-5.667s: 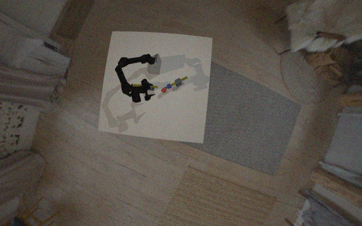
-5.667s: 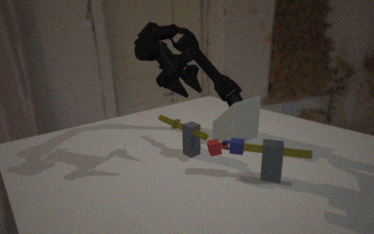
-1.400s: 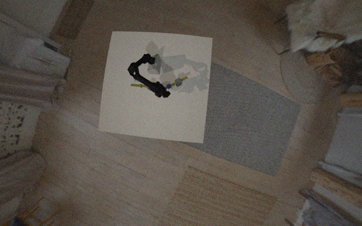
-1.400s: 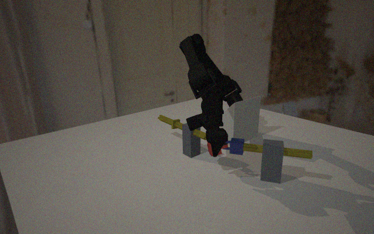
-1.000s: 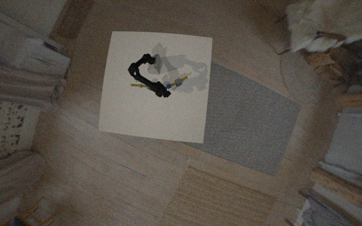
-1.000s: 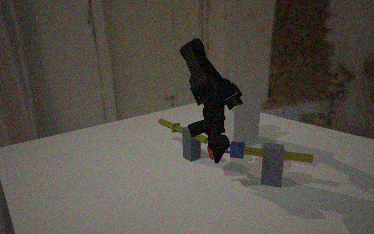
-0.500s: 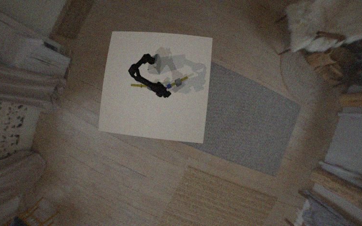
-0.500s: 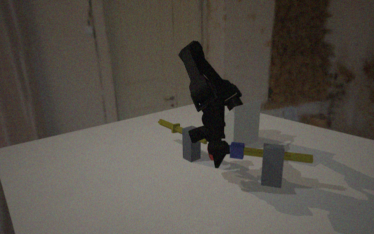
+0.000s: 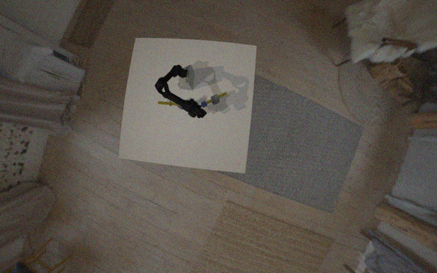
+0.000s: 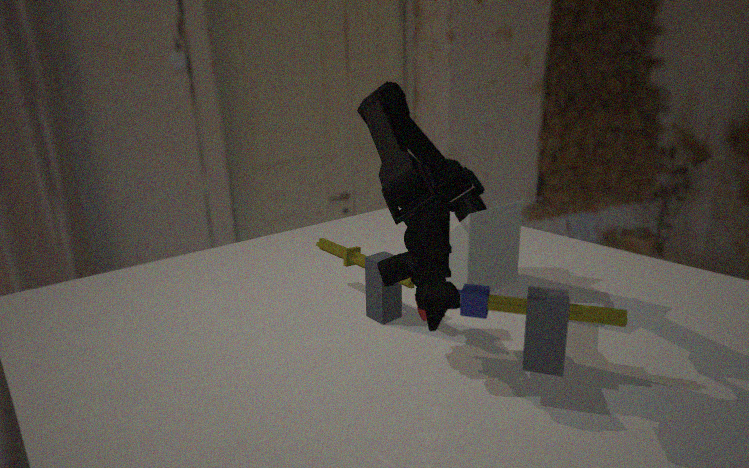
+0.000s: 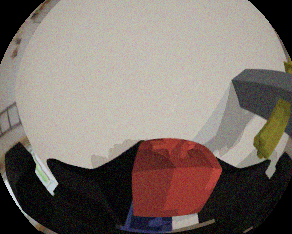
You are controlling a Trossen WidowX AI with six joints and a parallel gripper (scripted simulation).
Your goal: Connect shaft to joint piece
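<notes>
Now: the red joint piece 40 mm above my gripper tip.
</notes>
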